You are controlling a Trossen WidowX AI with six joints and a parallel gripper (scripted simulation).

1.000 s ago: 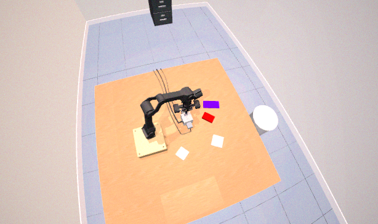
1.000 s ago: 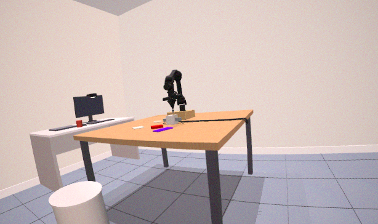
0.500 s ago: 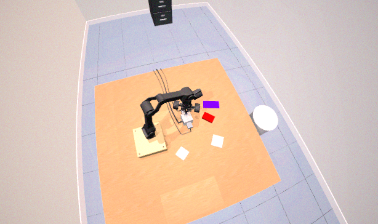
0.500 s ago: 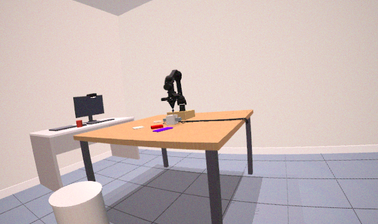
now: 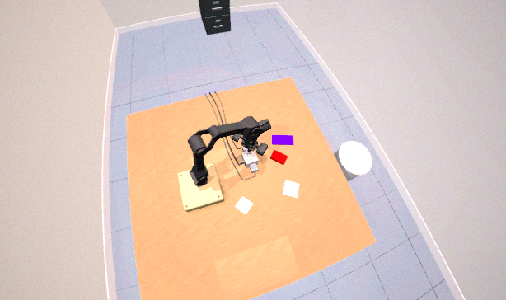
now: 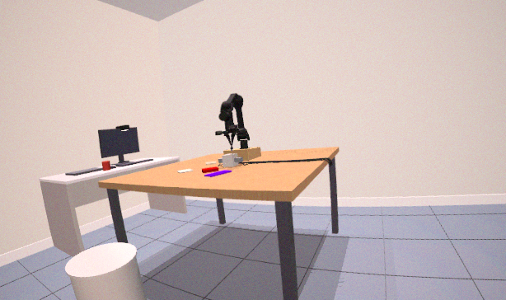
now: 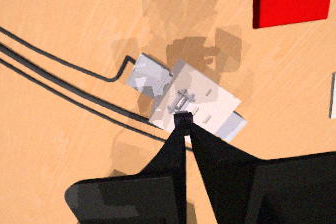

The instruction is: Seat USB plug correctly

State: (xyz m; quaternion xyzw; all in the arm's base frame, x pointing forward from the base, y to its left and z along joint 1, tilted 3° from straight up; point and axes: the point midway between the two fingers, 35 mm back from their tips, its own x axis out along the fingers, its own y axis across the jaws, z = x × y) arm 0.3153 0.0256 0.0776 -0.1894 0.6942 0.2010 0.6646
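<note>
Now: gripper tip 2 cm above the dark USB plug. The rest, counted from my gripper tip: metal socket 7 cm below; purple block 26 cm ahead, 13 cm below, 1 cm to the left; red block 17 cm ahead, 13 cm below, 9 cm to the right.
</note>
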